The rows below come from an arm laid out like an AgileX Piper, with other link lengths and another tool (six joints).
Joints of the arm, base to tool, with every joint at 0 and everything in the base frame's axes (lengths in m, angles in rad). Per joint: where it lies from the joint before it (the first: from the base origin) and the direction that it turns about. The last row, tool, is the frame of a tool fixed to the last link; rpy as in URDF.
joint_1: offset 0 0 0.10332 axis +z
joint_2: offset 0 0 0 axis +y
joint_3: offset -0.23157 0 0.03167 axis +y
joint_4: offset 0.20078 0 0.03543 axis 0.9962 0 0.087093
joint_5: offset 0 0 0 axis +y
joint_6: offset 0.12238 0 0.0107 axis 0.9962 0 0.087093
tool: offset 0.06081 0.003 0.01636 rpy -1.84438 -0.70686 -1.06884
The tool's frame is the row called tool.
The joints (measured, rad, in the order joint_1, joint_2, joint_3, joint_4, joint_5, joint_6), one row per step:
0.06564, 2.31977, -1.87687, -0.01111, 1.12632, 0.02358
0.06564, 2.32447, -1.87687, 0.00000, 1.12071, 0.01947
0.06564, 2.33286, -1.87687, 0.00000, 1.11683, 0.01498
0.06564, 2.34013, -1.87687, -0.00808, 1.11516, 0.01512
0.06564, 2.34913, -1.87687, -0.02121, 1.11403, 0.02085
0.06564, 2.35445, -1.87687, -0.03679, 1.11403, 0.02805
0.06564, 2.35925, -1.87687, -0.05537, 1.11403, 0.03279
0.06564, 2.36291, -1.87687, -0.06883, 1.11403, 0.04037
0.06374, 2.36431, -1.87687, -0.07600, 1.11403, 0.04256
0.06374, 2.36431, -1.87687, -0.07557, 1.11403, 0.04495
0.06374, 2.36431, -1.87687, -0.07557, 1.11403, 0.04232
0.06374, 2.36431, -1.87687, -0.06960, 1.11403, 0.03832
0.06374, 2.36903, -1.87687, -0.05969, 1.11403, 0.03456
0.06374, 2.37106, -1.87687, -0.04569, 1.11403, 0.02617
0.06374, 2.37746, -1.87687, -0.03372, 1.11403, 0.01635
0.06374, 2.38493, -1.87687, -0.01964, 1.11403, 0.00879
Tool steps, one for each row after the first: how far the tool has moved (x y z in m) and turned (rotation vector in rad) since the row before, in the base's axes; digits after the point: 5 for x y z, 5 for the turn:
0.00048, 0.00188, -0.00173, 0.01009, -0.00023, 0.00023
-0.00008, 0.00004, -0.00330, -0.00069, 0.00447, 0.00447
-0.00031, -0.00133, -0.00292, -0.00786, 0.00509, 0.00281
-0.00052, -0.00222, -0.00362, -0.01224, 0.00701, -0.00082
-0.00034, -0.00262, -0.00212, -0.01423, 0.00421, -0.00129
-0.00025, -0.00307, -0.00185, -0.01713, 0.00349, 0.00239
-0.00018, -0.00227, -0.00138, -0.01214, 0.00245, -0.00235
-0.00001, -0.00195, -0.00050, -0.00655, 0.00084, -0.00129
0.00000, 0.00004, 0.00000, 0.00054, -0.00013, -0.00255
-0.00001, 0.00003, 0.00000, -0.00016, 0.00017, 0.00262
-0.00010, 0.00100, -0.00005, 0.00524, 0.00060, 0.00166
-0.00065, 0.00160, -0.00197, 0.00858, 0.00550, -0.00013
-0.00043, 0.00232, -0.00090, 0.01225, 0.00321, 0.00284
-0.00088, 0.00198, -0.00262, 0.01007, 0.00741, 0.00503
-0.00103, 0.00229, -0.00302, 0.01206, 0.00844, 0.00185

